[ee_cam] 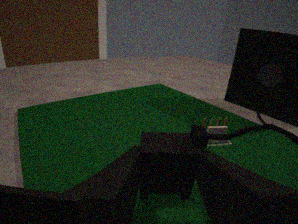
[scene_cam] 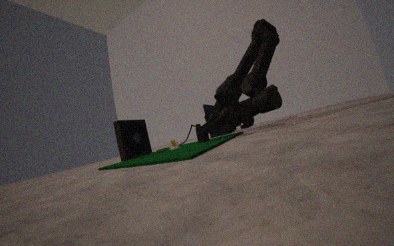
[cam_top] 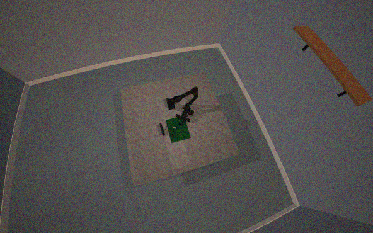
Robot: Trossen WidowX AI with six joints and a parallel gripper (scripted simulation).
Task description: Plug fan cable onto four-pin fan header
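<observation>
The fan plug lies 10 mm below my gripper tip. Round my gripper tip: green board (40 mm ahead, 40 mm to the right, 50 mm below); then black fan (40 mm ahead, 220 mm to the right, 30 mm above); then four-pin fan header (20 mm ahead, 80 mm to the right, 30 mm below).
</observation>
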